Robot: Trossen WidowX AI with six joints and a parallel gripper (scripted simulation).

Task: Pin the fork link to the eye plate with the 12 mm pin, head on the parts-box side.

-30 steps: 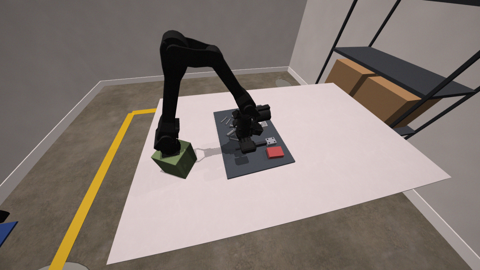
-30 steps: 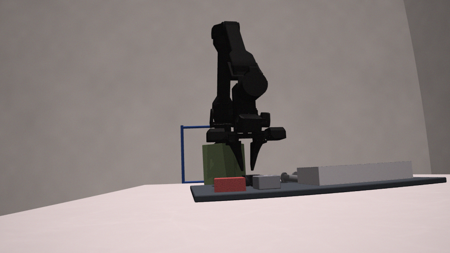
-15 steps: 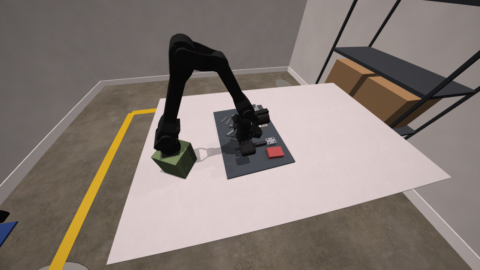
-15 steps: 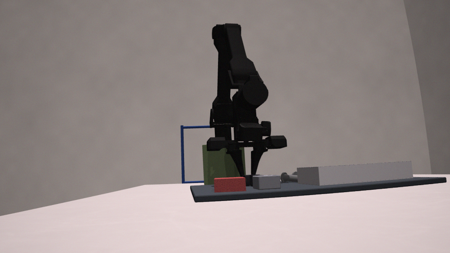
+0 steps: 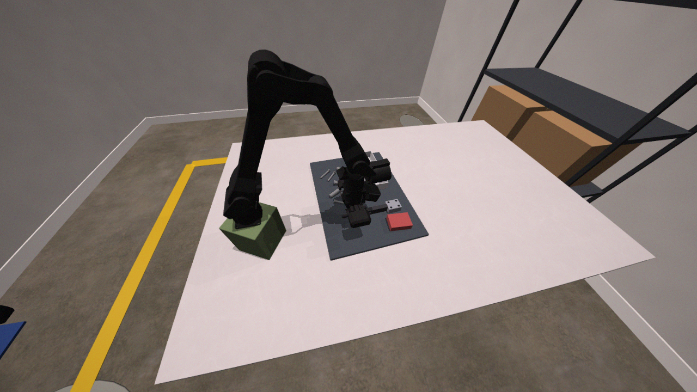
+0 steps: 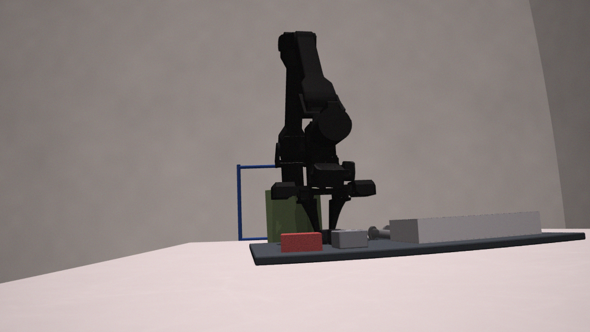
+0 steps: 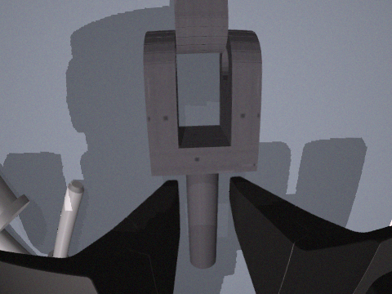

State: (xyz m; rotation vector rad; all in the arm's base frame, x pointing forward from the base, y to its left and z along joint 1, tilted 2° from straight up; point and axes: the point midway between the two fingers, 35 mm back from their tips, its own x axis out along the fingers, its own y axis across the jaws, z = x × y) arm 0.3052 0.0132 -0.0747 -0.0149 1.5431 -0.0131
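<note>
My gripper is now 30 mm above the fork link and 20 mm short of it. From my hand the other things lie so: grey mount: 160 mm ahead, 30 mm below; dark mat: 100 mm to the left, 60 mm ahead, 50 mm below; eye plate: 80 mm ahead, 30 mm below.
</note>
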